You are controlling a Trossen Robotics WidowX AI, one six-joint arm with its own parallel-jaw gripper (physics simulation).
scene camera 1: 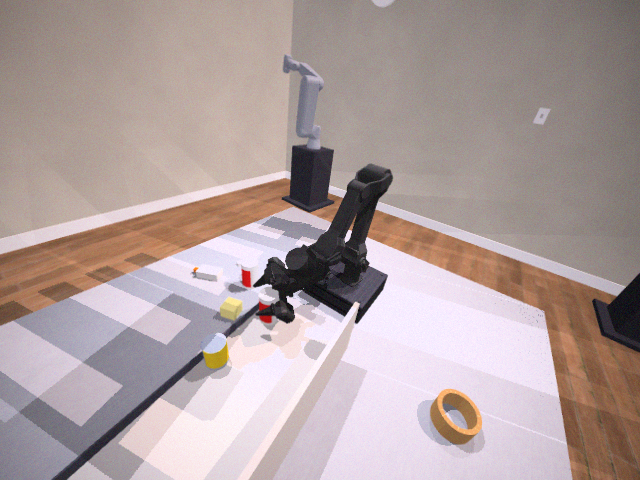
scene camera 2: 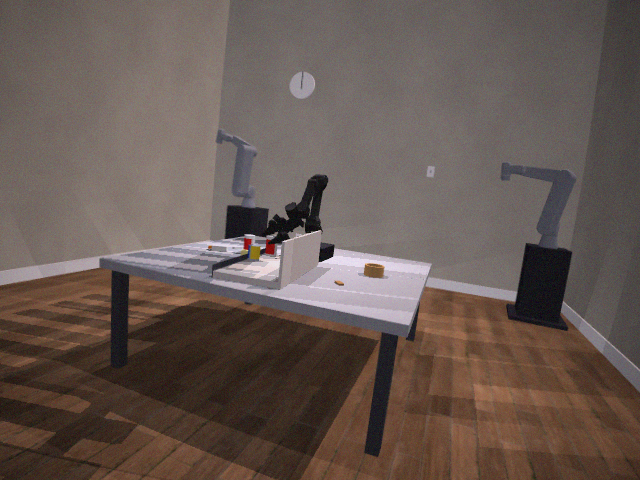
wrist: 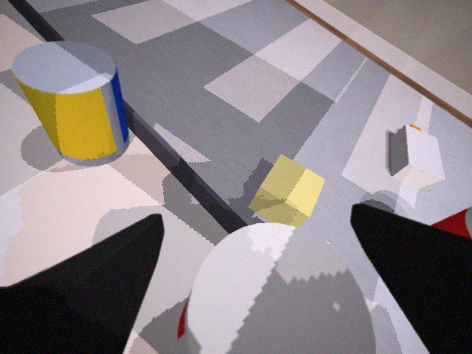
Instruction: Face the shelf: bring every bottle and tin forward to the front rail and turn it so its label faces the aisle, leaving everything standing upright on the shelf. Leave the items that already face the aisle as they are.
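Places are measured from the arm's base along level axes (x back, y down, z right), in centimetres.
Pixels of known places: gripper, fingertip midpoint: (scene camera 1: 254, 300) (scene camera 2: 264, 239) (wrist: 256, 217); arm's base, link origin: (scene camera 1: 350, 278).
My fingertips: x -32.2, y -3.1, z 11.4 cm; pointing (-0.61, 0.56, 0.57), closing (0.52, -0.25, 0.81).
Observation:
Ahead of a thing's pixels: the offset from my fingertips to its top centre. Level surfaces: height alone.
A white-topped red tin {dx +3.3, dy -2.0, dz -2.2 cm} (scene camera 1: 265, 314) (scene camera 2: 270, 246) (wrist: 285, 310) stands upright at the far end of the dark front rail (scene camera 1: 155, 394) (scene camera 2: 227, 262) (wrist: 160, 145). My gripper (scene camera 1: 257, 299) (scene camera 2: 268, 238) (wrist: 256, 217) is open, with its fingers apart on either side of this tin's top. A yellow tin {dx -14.6, dy +0.9, dz -3.9 cm} (scene camera 1: 216, 355) (scene camera 2: 254, 252) (wrist: 87, 120) stands upright on the shelf board {dy +7.9 cm} (scene camera 1: 206, 428) (scene camera 2: 242, 275) close to the rail; a blue strip shows on its rail side in the wrist view. Another red tin {dx +9.8, dy +0.6, dz +16.1 cm} (scene camera 1: 247, 276) (scene camera 2: 248, 241) (wrist: 457, 225) stands beyond the rail. Label directions on the red tins are unclear.
A yellow block {dx -2.5, dy +6.7, dz +8.9 cm} (scene camera 1: 231, 308) (wrist: 287, 192) and a white box {dx +1.1, dy +7.7, dz +30.5 cm} (scene camera 1: 208, 272) (scene camera 2: 222, 248) (wrist: 425, 155) lie beyond the rail. The pale back panel (scene camera 1: 311, 384) (scene camera 2: 299, 258) rises behind the board. An orange ring {dx +15.3, dy +5.5, dz -53.7 cm} (scene camera 1: 445, 428) (scene camera 2: 373, 272) lies behind that panel.

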